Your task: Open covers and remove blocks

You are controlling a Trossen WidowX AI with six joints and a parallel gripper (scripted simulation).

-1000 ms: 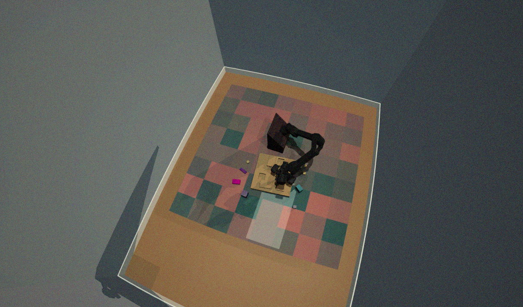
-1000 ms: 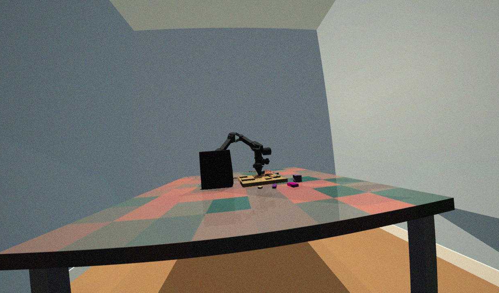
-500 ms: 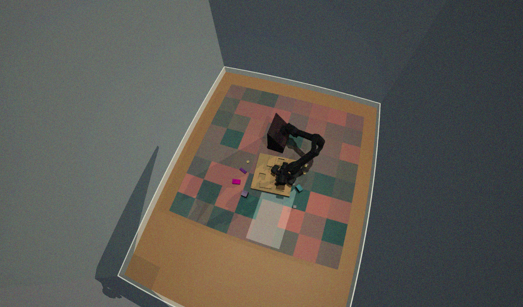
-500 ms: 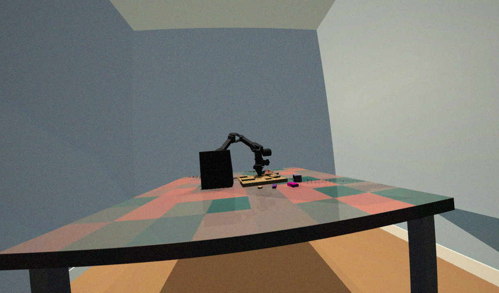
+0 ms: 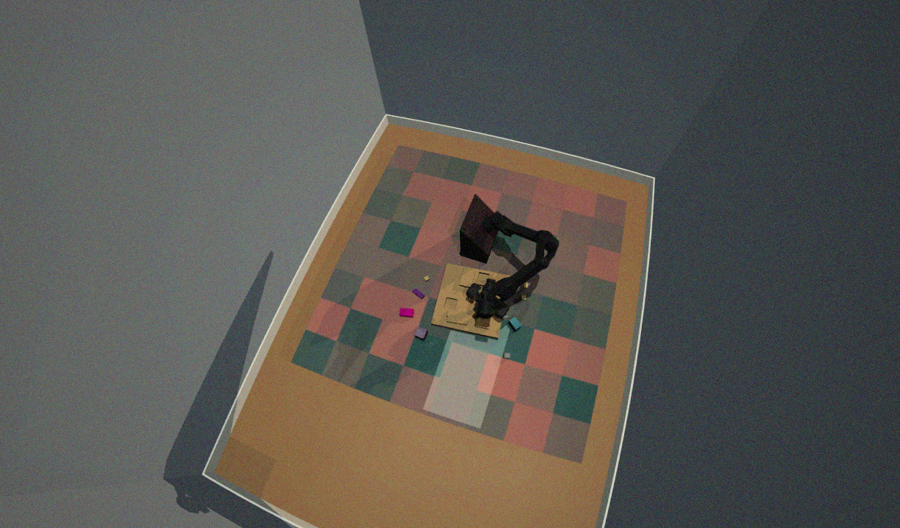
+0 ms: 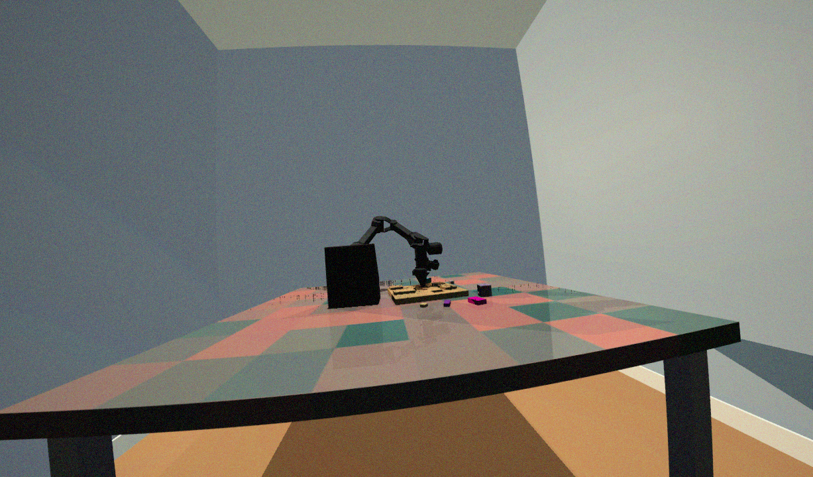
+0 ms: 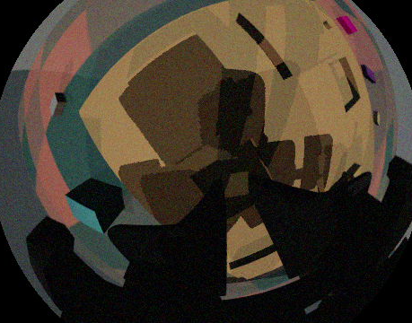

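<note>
The tan puzzle board lies 2 cm behind my gripper tip, 6 cm to the right of it and 1 cm above it. The rest, counted from my gripper tip: teal block 3 cm ahead, 14 cm to the left, 1 cm above; lavender block 22 cm ahead, 21 cm to the right, 1 cm above; small grey block 17 cm ahead, 16 cm to the left, 1 cm below.
</note>
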